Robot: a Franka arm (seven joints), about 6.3 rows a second.
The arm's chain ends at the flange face. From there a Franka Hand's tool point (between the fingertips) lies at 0.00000 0.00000 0.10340 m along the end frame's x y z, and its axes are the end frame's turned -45 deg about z.
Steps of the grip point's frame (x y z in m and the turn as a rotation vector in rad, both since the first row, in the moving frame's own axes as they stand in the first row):
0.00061 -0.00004 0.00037 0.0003 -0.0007 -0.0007
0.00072 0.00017 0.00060 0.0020 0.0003 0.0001
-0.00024 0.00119 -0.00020 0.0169 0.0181 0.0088
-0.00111 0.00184 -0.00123 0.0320 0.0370 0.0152
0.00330 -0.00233 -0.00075 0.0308 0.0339 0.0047
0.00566 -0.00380 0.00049 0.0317 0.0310 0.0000
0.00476 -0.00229 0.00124 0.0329 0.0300 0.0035
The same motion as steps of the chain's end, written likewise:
0.00048 -0.00049 0.00037 -0.0003 -0.0007 -0.0007
0.00075 -0.00022 0.00060 0.0016 -0.0012 0.0001
0.00057 0.00357 -0.00017 0.0247 0.0008 0.0088
0.00011 0.00713 -0.00111 0.0488 0.0035 0.0152
0.00045 0.00075 -0.00064 0.0457 0.0022 0.0047
0.00137 -0.00211 0.00059 0.0443 -0.0005 0.0000
0.00195 -0.00039 0.00134 0.0445 -0.0021 0.0035

